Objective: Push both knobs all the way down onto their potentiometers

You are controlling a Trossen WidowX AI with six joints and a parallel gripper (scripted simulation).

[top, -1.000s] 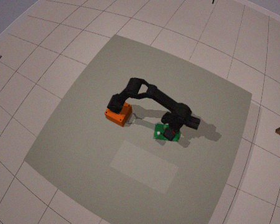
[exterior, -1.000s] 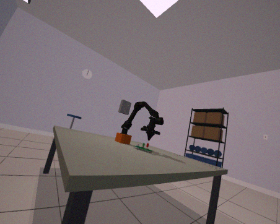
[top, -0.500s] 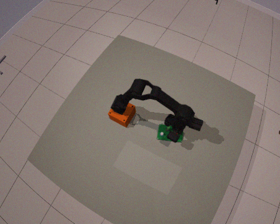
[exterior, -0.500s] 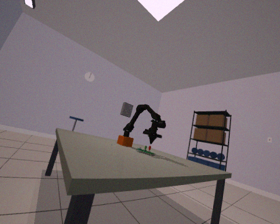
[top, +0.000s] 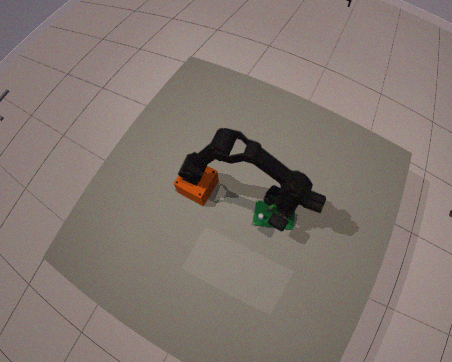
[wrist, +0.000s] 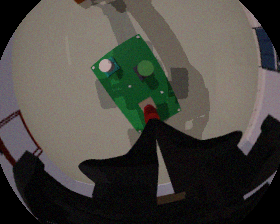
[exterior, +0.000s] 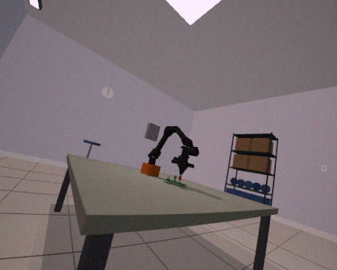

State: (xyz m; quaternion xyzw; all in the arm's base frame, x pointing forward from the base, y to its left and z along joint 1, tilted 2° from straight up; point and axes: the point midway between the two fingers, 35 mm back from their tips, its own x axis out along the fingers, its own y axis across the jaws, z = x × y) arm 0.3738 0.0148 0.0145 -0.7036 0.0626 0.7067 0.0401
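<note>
Right now my gripper tip is 20 mm above the red knob. The rest, counted from my gripper tip: green round knob: 60 mm behind, 10 mm to the left, 30 mm below.
</note>
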